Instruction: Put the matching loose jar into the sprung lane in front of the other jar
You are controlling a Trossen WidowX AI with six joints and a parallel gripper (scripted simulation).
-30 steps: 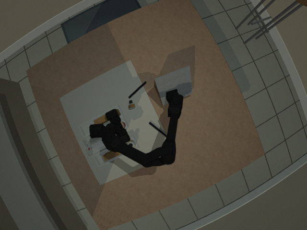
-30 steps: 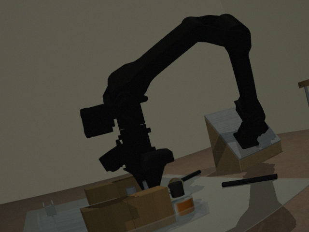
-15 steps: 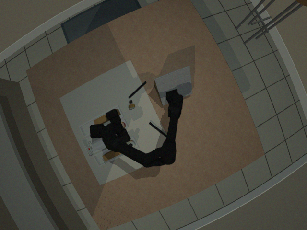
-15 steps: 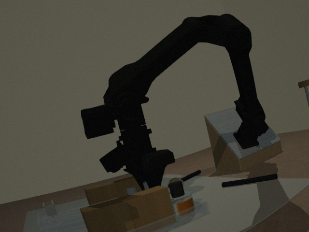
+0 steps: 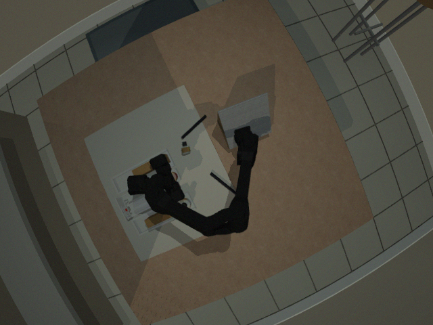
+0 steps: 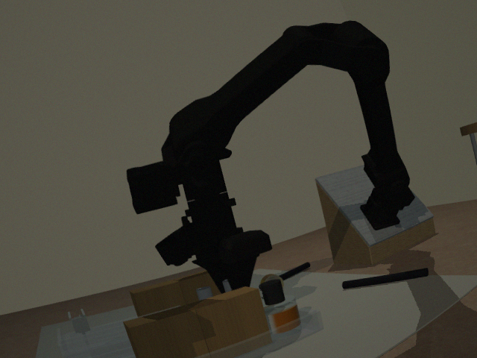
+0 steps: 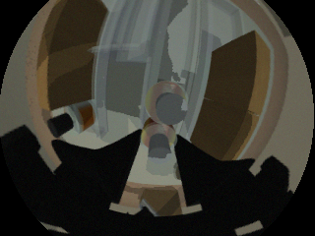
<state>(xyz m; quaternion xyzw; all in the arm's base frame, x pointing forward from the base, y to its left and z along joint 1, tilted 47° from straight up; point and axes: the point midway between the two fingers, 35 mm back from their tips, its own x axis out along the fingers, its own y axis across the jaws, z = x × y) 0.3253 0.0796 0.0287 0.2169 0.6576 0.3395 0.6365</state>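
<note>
Right now my gripper tip is 13 cm to the right of the dark-lidded jar, 2 cm past it and 1 cm below it. Also, from my gripper tip: sprung lane (14 cm ahead, 5 cm to the left, 1 cm below).
</note>
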